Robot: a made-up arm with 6 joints. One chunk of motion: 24 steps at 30 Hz.
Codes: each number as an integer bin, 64 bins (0 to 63) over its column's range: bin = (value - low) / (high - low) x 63, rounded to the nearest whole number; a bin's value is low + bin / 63 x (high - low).
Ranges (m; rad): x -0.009..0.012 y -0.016..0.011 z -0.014..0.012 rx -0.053..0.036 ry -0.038..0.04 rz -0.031..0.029
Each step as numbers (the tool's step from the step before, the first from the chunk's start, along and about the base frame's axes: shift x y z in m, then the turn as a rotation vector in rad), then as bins.
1 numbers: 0.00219 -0.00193 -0.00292 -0.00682 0.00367 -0.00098
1 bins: 34 33 27 33 34 32
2 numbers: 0.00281 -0.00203 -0.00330 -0.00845 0.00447 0.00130
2 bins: 35 33 26 32 34 34
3 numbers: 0.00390 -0.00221 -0.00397 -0.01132 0.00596 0.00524
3 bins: 39 32 24 30 36 38
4 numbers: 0.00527 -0.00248 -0.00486 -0.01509 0.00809 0.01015
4 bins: 43 32 22 27 37 43
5 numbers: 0.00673 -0.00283 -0.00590 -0.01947 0.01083 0.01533
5 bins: 47 31 20 24 39 49
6 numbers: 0.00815 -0.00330 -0.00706 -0.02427 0.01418 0.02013
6 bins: 51 30 17 20 42 54
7 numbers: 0.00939 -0.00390 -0.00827 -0.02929 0.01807 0.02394
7 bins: 55 28 14 17 45 58
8 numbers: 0.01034 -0.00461 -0.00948 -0.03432 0.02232 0.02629
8 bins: 58 27 11 13 49 60
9 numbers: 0.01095 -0.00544 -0.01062 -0.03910 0.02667 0.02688
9 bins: 60 25 8 10 52 61
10 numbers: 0.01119 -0.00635 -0.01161 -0.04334 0.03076 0.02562
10 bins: 61 23 6 7 56 59
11 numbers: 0.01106 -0.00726 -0.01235 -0.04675 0.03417 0.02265
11 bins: 60 20 4 4 58 56
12 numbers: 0.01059 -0.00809 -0.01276 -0.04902 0.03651 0.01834
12 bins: 59 18 3 3 60 52
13 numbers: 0.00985 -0.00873 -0.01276 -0.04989 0.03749 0.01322
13 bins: 57 17 3 2 61 46
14 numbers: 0.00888 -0.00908 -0.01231 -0.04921 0.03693 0.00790
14 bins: 54 16 4 3 61 41
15 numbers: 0.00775 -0.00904 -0.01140 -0.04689 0.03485 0.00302
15 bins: 50 16 6 4 59 36
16 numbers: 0.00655 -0.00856 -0.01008 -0.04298 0.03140 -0.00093
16 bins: 47 17 9 7 56 32
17 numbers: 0.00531 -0.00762 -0.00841 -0.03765 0.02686 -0.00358
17 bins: 43 20 14 11 52 29
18 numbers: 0.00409 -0.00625 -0.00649 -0.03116 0.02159 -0.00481
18 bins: 39 23 18 15 48 27
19 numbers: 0.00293 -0.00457 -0.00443 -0.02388 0.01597 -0.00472
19 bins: 36 27 23 21 44 28
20 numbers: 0.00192 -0.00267 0.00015 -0.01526 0.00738 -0.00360
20 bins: 33 31 34 27 37 29
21 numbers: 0.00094 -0.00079 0.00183 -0.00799 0.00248 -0.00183
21 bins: 30 35 38 32 33 31
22 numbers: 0.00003 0.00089 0.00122 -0.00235 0.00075 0.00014
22 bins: 27 39 37 36 31 33
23 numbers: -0.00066 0.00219 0.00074 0.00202 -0.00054 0.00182
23 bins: 25 42 36 39 30 34
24 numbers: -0.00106 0.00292 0.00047 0.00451 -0.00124 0.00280
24 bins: 24 44 35 41 30 35
